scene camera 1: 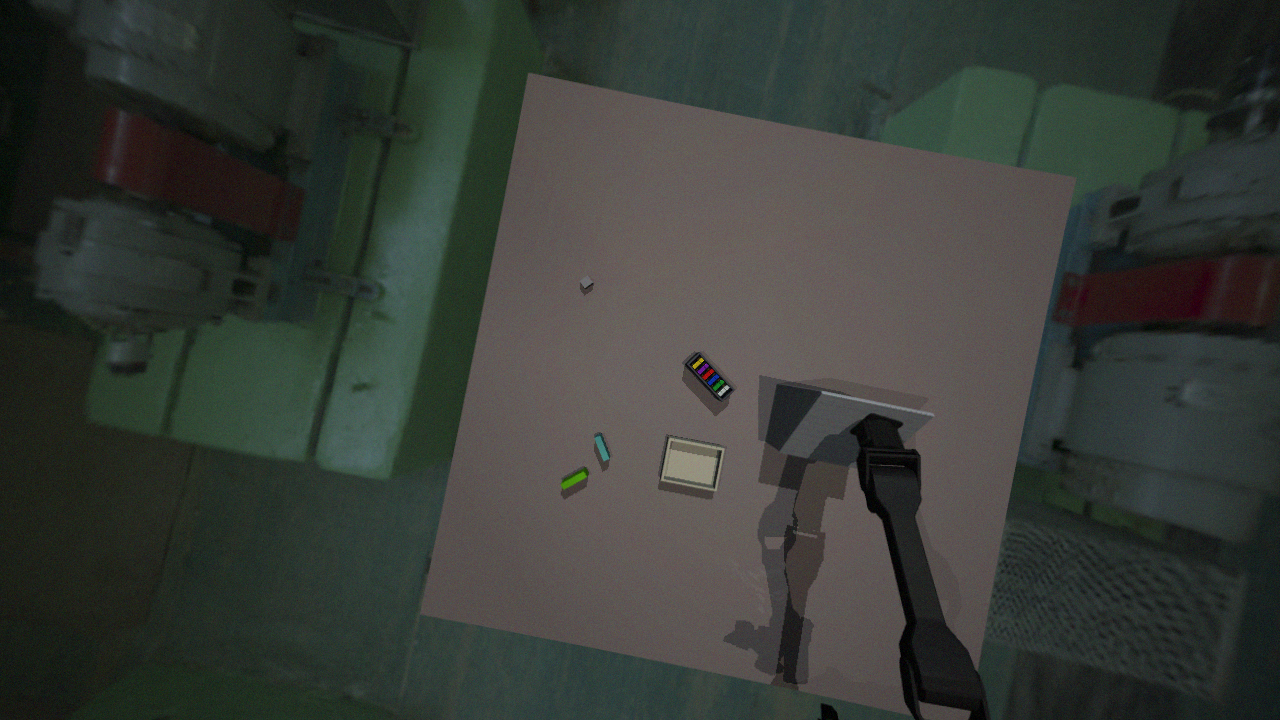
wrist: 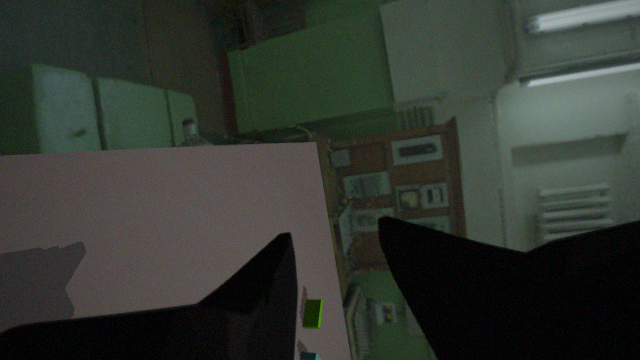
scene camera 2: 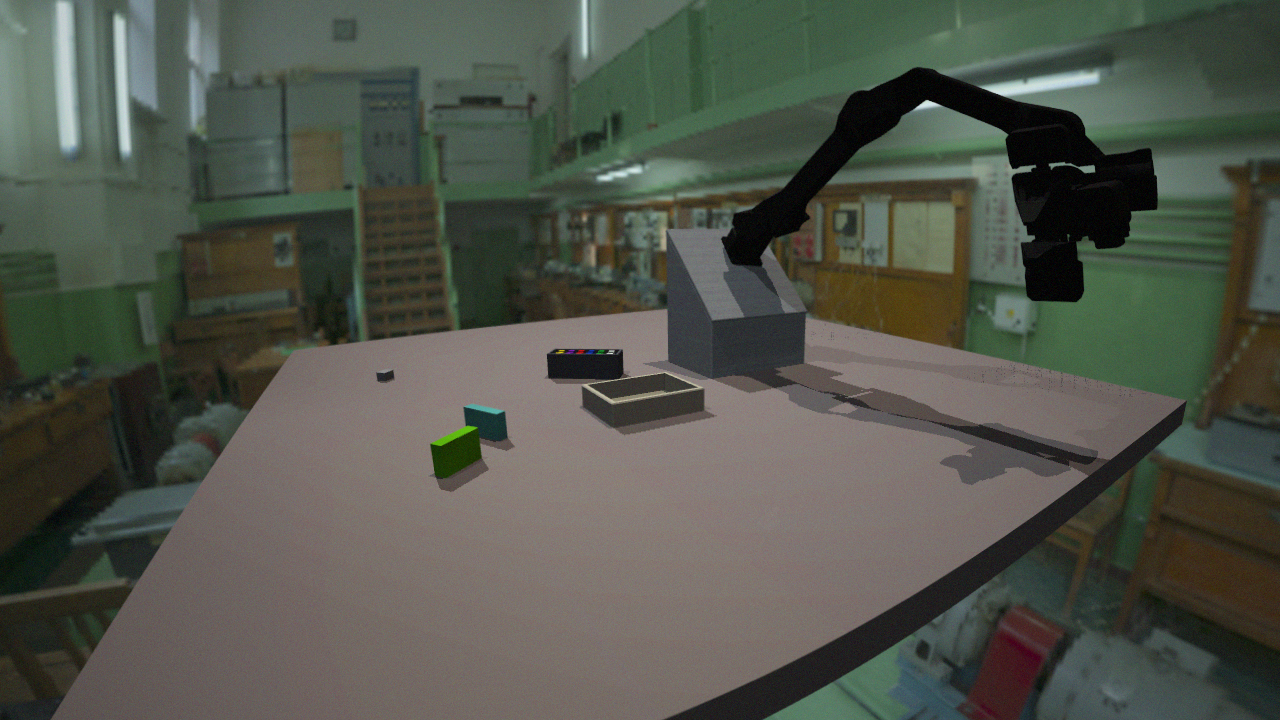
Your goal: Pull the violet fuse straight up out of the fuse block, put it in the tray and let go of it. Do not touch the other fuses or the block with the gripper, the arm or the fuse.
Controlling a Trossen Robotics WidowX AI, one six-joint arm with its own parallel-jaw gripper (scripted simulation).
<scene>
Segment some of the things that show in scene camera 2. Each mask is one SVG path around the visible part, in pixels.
My gripper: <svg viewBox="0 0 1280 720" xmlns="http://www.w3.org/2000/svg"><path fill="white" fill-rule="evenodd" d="M1013 130L1006 138L1008 158L1012 169L1036 165L1037 167L1032 168L1031 172L1015 173L1011 178L1015 203L1024 226L1027 227L1027 235L1035 236L1032 242L1021 242L1027 296L1031 301L1077 302L1082 298L1084 292L1084 274L1082 262L1077 259L1076 241L1079 242L1082 240L1082 237L1088 236L1090 241L1095 242L1095 248L1097 249L1117 248L1125 243L1124 237L1130 236L1129 222L1132 218L1126 186L1120 180L1083 186L1082 178L1075 179L1069 176L1066 166L1055 166L1051 170L1051 166L1049 167L1050 163L1065 162L1065 164L1069 164L1073 161L1069 128L1062 124Z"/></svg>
A green block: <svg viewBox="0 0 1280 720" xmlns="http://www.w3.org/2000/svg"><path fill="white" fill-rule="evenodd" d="M478 427L466 426L430 444L435 476L448 478L452 474L458 473L464 467L468 467L470 464L482 459Z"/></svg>
</scene>
